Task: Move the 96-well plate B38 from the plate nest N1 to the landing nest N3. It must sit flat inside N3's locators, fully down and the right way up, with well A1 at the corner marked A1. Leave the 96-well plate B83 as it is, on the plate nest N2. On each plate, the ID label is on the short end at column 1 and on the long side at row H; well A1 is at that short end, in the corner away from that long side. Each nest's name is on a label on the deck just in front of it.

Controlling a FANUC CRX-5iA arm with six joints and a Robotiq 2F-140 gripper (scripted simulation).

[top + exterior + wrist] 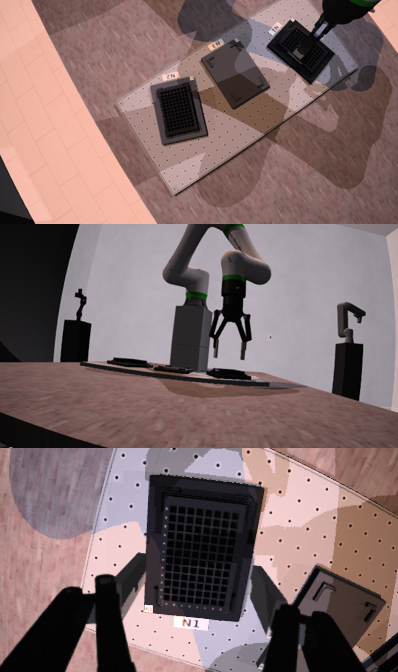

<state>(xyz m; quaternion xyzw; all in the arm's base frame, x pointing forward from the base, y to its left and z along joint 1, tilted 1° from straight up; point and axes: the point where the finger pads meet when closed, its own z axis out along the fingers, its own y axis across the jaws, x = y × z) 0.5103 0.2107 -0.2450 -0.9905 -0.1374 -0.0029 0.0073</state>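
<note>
Right now my hand is 8 cm above the plate nest N1. From my hand the other things lie so: N1 label: 9 cm below, 9 cm behind, 3 cm to the right; A1 mark: 15 cm to the right, 12 cm behind, 8 cm below; landing nest N3: 20 cm to the right, 8 cm below, 4 cm behind.
</note>
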